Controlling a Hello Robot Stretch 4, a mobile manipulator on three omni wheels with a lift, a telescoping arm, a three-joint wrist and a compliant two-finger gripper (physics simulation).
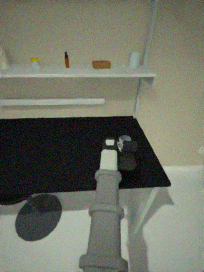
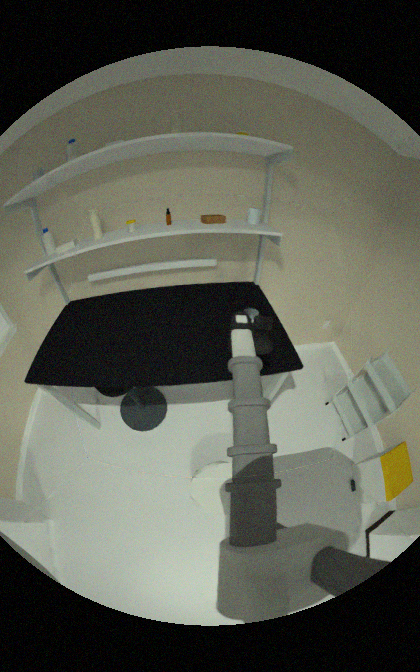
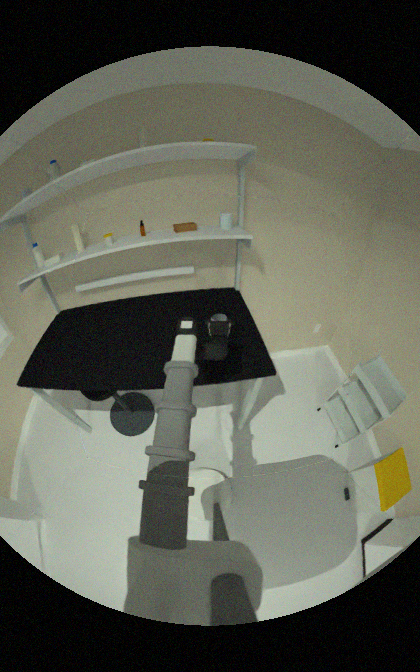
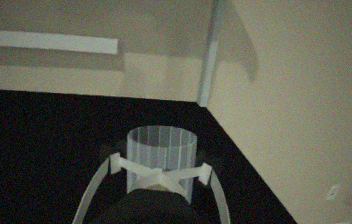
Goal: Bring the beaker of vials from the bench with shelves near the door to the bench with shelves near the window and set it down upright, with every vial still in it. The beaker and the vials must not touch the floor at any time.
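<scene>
A clear beaker (image 4: 145,155) (image 1: 125,137) (image 2: 251,313) (image 3: 219,317) stands upright between my fingers near the right end of a black bench top (image 1: 50,155) (image 2: 140,340) (image 3: 110,345) (image 4: 50,145). My gripper (image 4: 161,156) (image 1: 126,142) (image 2: 254,318) (image 3: 219,324) is shut on the beaker, one finger at each side. The finger straps and the dark gripper body hide its lower part and most of what is in it; a small brownish patch shows low down. I cannot count the vials or tell whether the base touches the bench.
A lower shelf (image 1: 75,72) (image 2: 190,229) (image 3: 165,241) with bottles, a brown box and a cup hangs behind the bench. A dark round stool base (image 1: 39,217) (image 2: 143,408) (image 3: 132,414) is in front. White steps (image 2: 371,394) (image 3: 365,400) stand at the right.
</scene>
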